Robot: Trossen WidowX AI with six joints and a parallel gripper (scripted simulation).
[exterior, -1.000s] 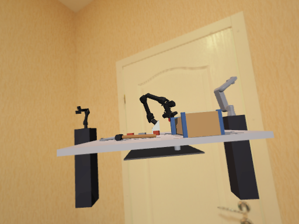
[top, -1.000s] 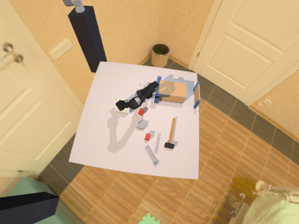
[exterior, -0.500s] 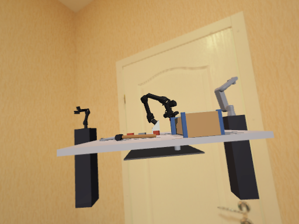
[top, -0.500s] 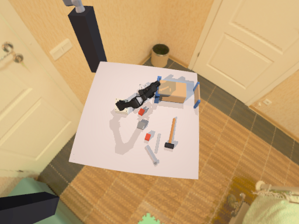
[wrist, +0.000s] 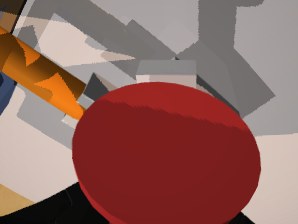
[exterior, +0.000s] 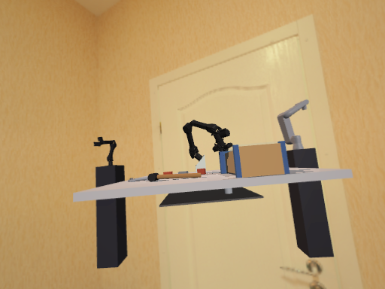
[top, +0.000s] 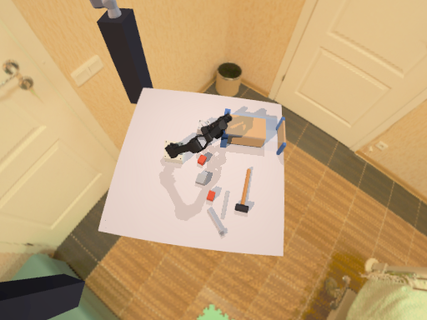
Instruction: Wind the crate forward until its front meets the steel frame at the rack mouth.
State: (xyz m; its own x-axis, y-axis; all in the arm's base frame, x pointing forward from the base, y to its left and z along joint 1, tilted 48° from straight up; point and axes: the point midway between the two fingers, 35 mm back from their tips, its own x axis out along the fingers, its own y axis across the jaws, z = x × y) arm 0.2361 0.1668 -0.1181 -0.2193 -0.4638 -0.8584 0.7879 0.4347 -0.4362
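Right now my gripper tip is 9 cm short of the blue frame, 6 cm to the right of it and 2 cm above it. Round my gripper tip: red knob: 1 cm ahead, 1 cm to the right; winch handle: 2 cm behind, 1 cm to the left, 3 cm below; white winch: 8 cm behind, 4 cm to the left, 10 cm below.
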